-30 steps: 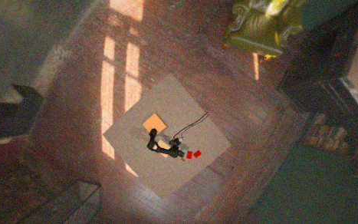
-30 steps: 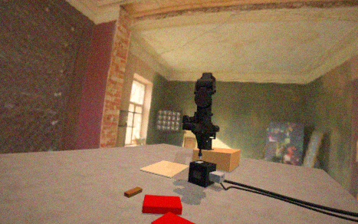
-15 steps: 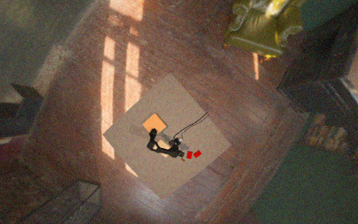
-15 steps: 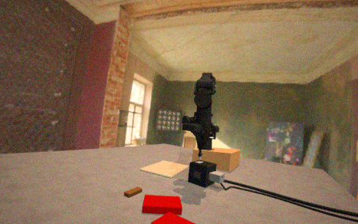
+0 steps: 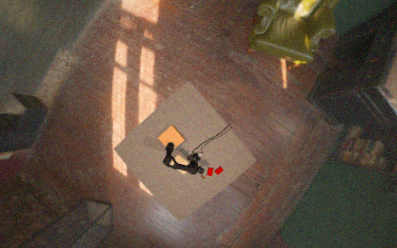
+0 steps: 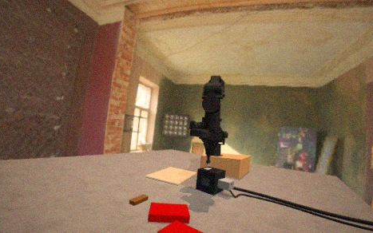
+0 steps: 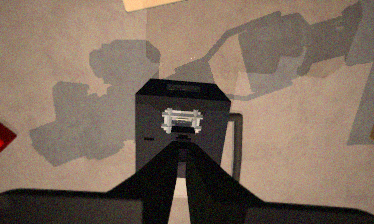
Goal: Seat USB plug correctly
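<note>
My gripper tip is 2 cm above the dark USB plug. The rest, counted from my gripper tip: small brown block 26 cm ahead, 12 cm below, 5 cm to the right; silver-framed socket 5 cm below; beige flat sheet 19 cm to the right, 12 cm below, 2 cm behind.
</note>
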